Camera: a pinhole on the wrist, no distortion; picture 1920 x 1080 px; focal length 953.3 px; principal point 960.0 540.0 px. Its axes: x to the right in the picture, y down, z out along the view. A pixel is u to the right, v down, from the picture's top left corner.
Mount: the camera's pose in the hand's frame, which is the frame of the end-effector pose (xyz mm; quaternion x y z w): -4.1 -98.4 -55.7 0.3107 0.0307 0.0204 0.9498
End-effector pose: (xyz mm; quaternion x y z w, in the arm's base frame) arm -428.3 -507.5 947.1 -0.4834 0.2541 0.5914 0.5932
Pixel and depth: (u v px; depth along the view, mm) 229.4 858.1 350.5
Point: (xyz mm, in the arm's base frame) -340.1 -314.3 1350.9
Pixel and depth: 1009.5 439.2 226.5
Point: -217.2 -356.8 1039.5
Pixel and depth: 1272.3 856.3 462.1
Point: -280.5 -37.4 1019.3
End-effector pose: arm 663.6 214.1 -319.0 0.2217 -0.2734 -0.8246 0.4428
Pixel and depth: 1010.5 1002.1 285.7
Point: 399.9 325.5 -230.1
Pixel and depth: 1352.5 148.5 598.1
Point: -33.6 327.5 -562.7
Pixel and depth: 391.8 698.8 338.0
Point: 438.4 556.0 -272.5
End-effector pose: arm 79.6 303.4 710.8 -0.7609 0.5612 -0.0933 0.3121
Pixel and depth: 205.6 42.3 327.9
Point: 408.5 640.8 924.0
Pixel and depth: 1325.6 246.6 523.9
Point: 709.8 276.4 760.0
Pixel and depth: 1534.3 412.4 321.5
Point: 485.4 226.4 713.9
